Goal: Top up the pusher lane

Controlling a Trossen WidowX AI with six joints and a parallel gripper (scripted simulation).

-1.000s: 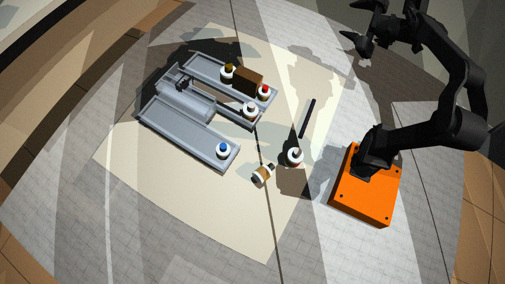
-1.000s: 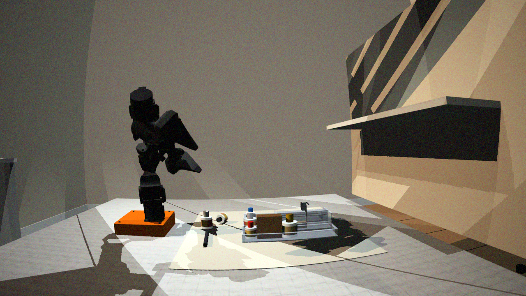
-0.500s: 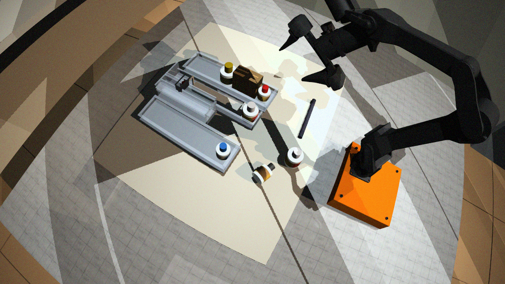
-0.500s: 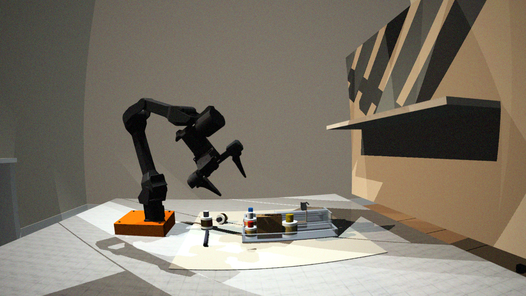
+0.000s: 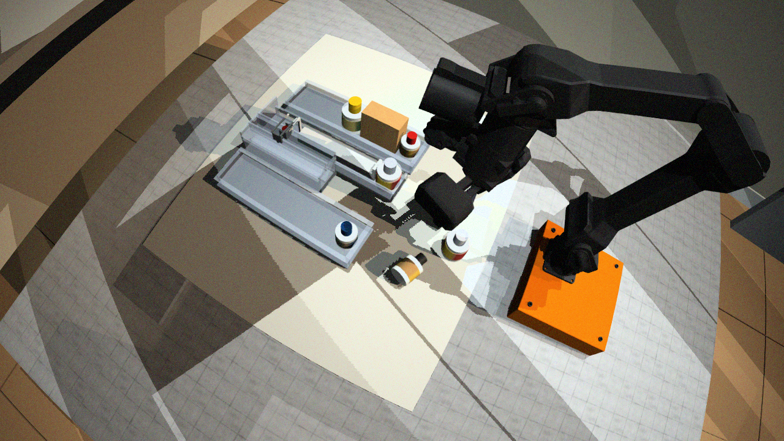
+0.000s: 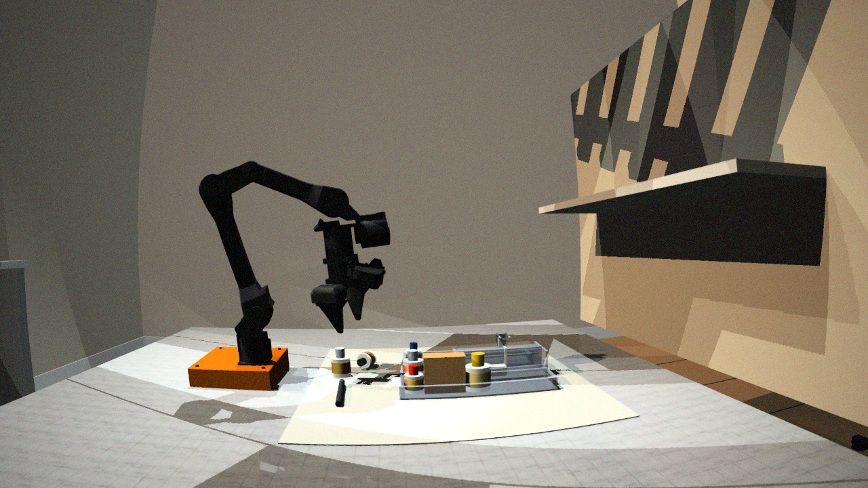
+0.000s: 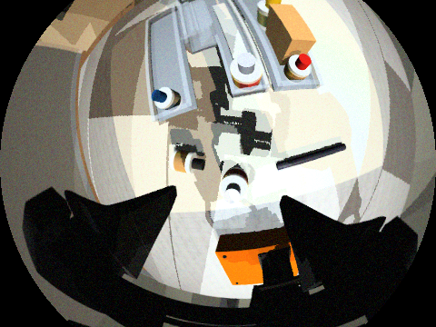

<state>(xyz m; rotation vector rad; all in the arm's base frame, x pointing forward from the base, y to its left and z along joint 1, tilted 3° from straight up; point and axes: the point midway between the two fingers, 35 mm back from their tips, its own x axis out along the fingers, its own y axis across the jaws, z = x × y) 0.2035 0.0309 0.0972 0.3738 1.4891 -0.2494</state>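
Now: the cream mat 180 mm ahead of my gripper tip, 50 mm to the right of it and 110 mm below it. From my gripper tip the other things lie so: cardboard box: 170 mm ahead, 140 mm to the right, 70 mm below; then black rod: 20 mm behind, 130 mm to the right, 100 mm below.
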